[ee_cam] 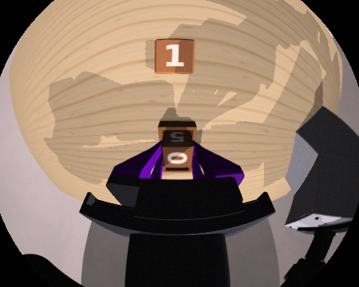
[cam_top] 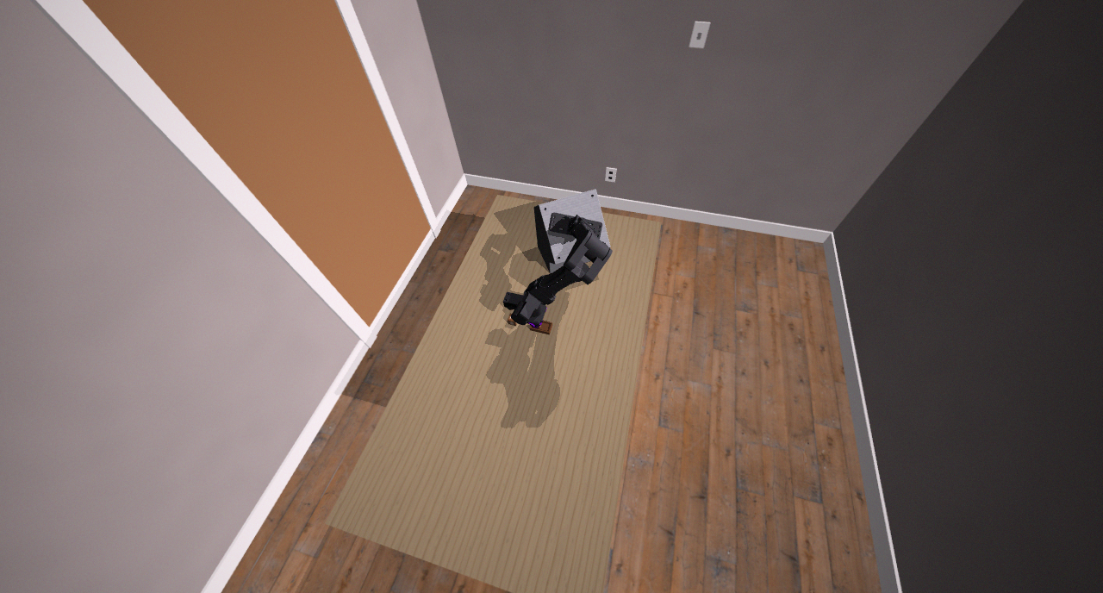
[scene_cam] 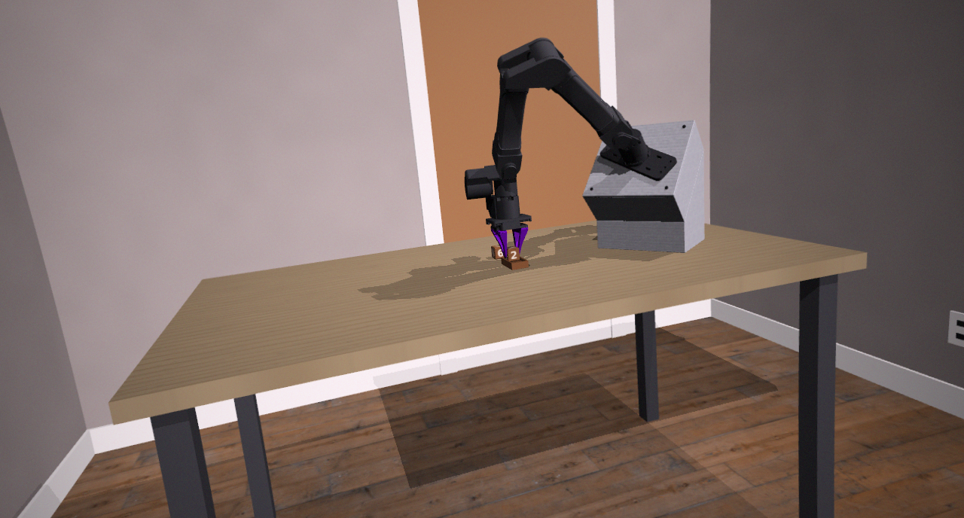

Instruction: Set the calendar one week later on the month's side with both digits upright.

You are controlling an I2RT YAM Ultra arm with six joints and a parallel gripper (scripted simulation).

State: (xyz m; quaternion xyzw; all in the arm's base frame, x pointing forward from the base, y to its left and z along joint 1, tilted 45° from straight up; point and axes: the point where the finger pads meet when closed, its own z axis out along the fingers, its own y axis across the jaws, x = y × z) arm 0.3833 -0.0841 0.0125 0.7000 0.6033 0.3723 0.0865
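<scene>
My hand is 20 mm to the right of the brown tray and 20 mm above it.
</scene>
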